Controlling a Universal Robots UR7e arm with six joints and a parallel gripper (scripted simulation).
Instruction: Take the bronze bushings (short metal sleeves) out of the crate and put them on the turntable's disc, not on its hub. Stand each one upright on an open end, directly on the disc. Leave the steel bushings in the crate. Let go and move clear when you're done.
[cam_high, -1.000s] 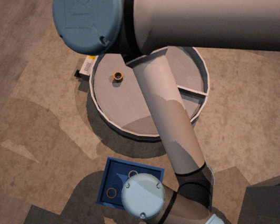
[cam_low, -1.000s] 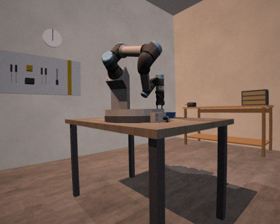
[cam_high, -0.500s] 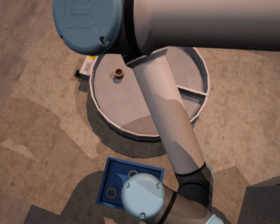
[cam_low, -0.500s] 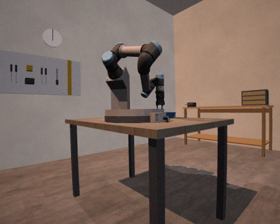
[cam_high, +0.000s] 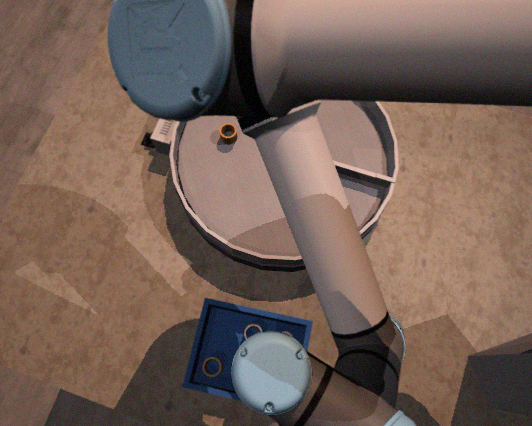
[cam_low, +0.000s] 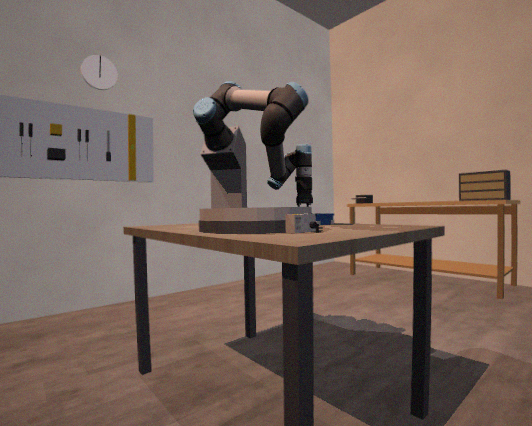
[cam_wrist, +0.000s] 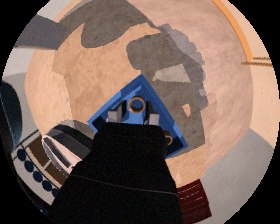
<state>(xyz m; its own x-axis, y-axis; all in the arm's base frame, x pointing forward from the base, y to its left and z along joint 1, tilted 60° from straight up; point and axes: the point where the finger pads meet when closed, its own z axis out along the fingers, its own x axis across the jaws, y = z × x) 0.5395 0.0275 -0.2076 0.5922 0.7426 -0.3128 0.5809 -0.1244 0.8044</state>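
Now: the blue crate 50 mm ahead of my hand, 40 mm to the right of it and 30 mm below it. Also, from my hand: turntable disc: 400 mm to the right, 30 mm ahead.
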